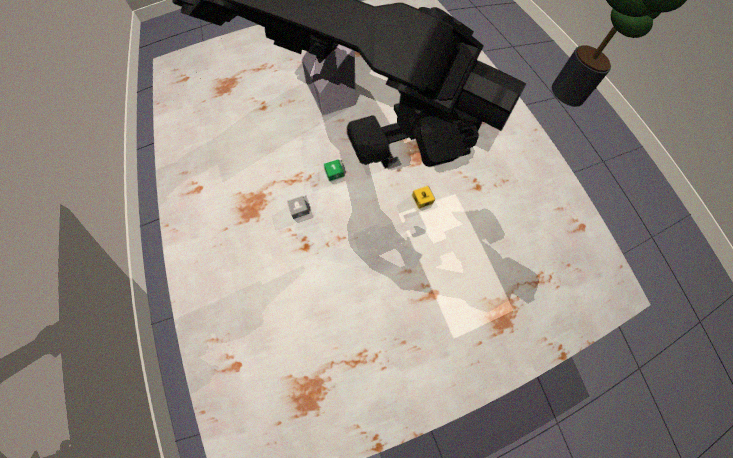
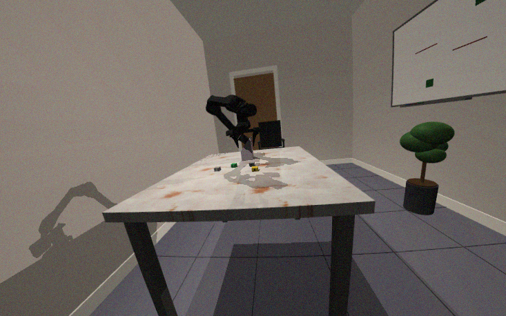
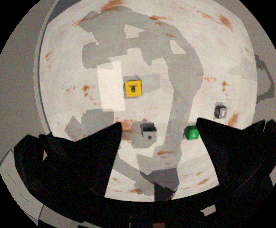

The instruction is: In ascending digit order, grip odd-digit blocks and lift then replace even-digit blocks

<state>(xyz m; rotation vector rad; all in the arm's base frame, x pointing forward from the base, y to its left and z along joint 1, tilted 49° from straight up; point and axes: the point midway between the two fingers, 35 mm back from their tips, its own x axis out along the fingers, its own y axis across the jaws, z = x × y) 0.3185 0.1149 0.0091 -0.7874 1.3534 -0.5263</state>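
My gripper tip is 8 cm past the green block, 11 cm to the left of it and 12 cm above it. Round my gripper tip: white block (9 cm behind, 12 cm below); then grey block (2 cm behind, 20 cm to the right, 12 cm below); then yellow block (2 cm ahead, 4 cm to the left, 12 cm below).
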